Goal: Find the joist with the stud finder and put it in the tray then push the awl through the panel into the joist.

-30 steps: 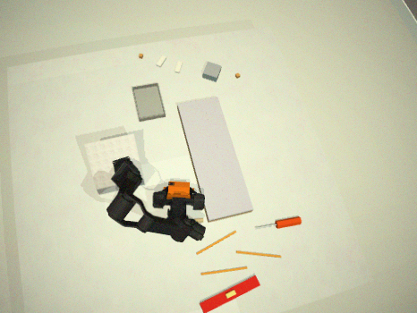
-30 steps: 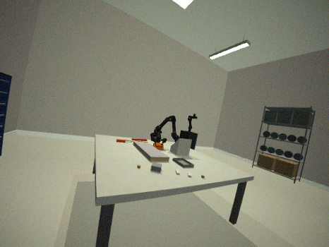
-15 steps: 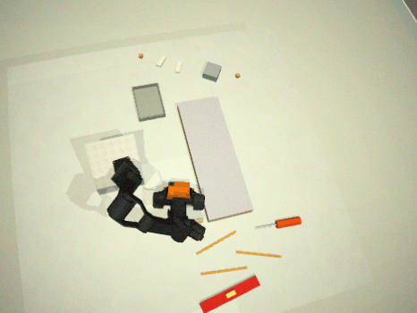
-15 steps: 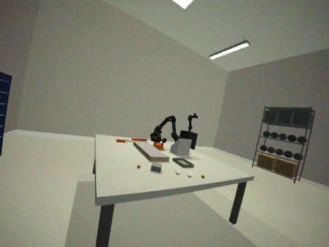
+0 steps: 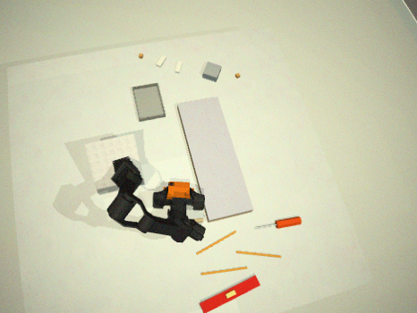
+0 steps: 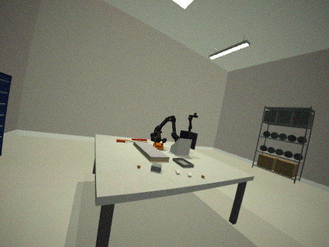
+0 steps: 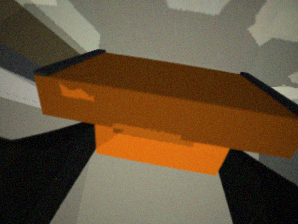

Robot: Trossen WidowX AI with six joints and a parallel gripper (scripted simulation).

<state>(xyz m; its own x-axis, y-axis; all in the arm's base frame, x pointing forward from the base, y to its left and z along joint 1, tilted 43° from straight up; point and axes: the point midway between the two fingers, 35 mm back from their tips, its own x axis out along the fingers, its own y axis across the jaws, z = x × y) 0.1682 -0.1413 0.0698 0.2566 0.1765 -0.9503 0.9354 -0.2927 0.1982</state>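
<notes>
Right now my gripper tip is 1 cm past the orange stud finder and 1 cm to the right of it. Round my gripper tip: grey tray (43 cm to the left, 4 cm below); awl (2 cm behind, 12 cm to the right, 5 cm below); small light (2 cm behind, 2 cm to the left, 1 cm above).
</notes>
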